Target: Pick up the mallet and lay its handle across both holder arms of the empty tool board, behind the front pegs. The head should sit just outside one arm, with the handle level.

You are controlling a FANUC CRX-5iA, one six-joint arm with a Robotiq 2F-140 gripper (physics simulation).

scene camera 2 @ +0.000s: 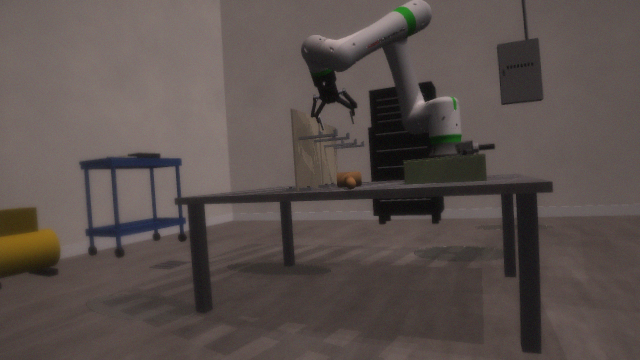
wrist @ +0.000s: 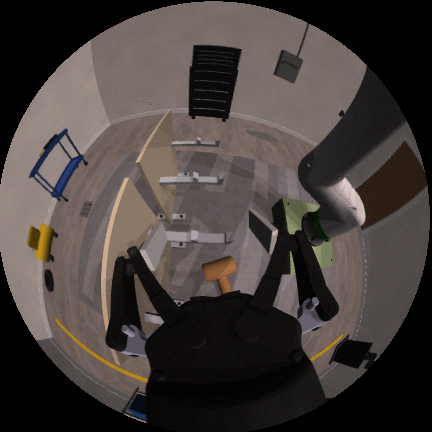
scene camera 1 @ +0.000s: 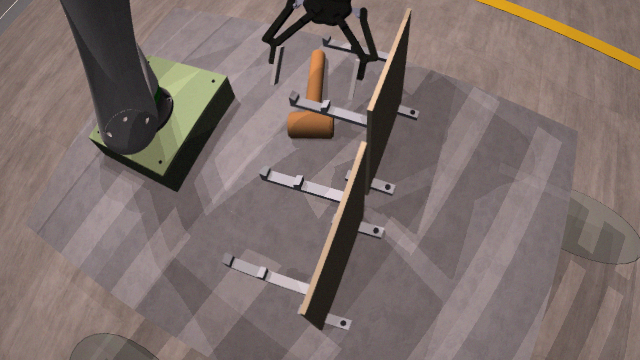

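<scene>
The orange mallet lies flat on the table, its head toward the middle and its handle pointing away in scene camera 1. Two upright wooden boards stand in line, both with bare arms: one beside the mallet, the other farther along. The first board's arm passes above the mallet near its head; its other arm is partly behind a finger. My gripper is open and empty, high above the mallet.
The second board's arms reach out toward the robot's side. The green base block stands on the table, across from the boards. A black tool chest and a blue cart stand beyond the table.
</scene>
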